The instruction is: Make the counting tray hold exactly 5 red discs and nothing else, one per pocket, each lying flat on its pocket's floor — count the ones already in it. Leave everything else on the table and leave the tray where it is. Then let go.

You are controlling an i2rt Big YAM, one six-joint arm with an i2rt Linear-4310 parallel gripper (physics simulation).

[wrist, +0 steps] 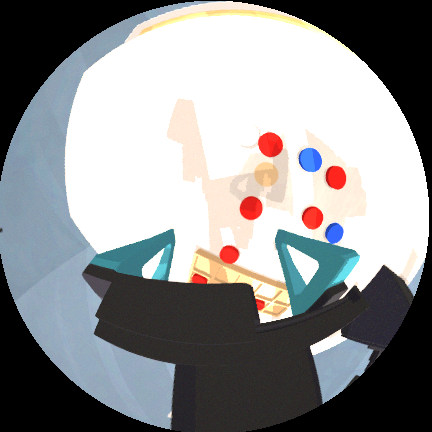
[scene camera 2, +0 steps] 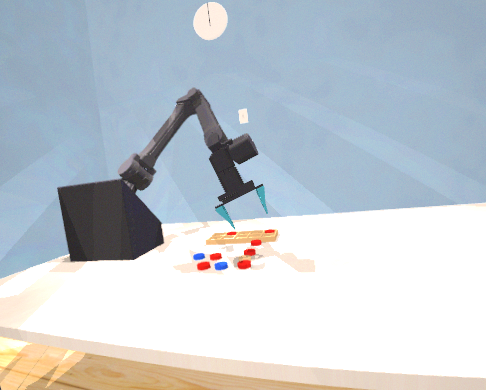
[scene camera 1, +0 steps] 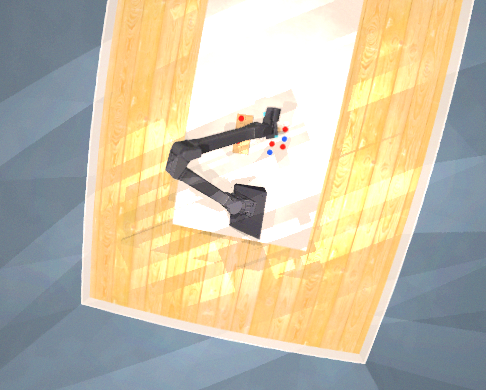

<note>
My gripper is open, holding nothing. Also in view: a wooden counting tray.
My gripper shows as well in the wrist view.
</note>
